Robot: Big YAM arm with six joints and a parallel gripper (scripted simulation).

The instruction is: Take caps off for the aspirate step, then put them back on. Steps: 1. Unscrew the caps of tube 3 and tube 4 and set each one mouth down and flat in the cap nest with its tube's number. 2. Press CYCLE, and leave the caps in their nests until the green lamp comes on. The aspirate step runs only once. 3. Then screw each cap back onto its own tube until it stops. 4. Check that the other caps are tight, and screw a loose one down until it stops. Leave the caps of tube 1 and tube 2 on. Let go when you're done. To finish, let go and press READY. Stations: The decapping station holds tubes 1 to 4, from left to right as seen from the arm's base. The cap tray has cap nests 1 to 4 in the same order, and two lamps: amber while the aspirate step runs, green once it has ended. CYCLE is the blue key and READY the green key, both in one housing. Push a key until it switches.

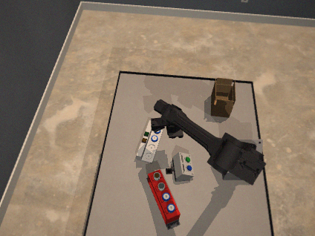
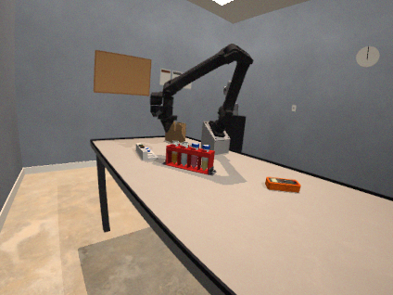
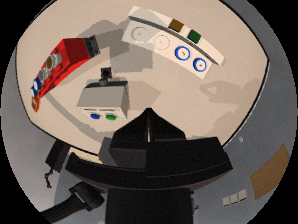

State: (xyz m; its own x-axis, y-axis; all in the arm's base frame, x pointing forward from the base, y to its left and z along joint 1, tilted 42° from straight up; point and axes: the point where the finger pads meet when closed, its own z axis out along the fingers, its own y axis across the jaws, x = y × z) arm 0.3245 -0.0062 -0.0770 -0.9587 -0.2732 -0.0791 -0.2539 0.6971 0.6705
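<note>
My gripper is now 80 mm past the green key, 70 mm to the right of it and 70 mm above it. Round my hand: key housing (70 mm behind, 90 mm to the left, 80 mm below); then blue tube cap (90 mm ahead, 100 mm to the right, 120 mm below); then blue key (90 mm behind, 120 mm to the left, 70 mm below).
</note>
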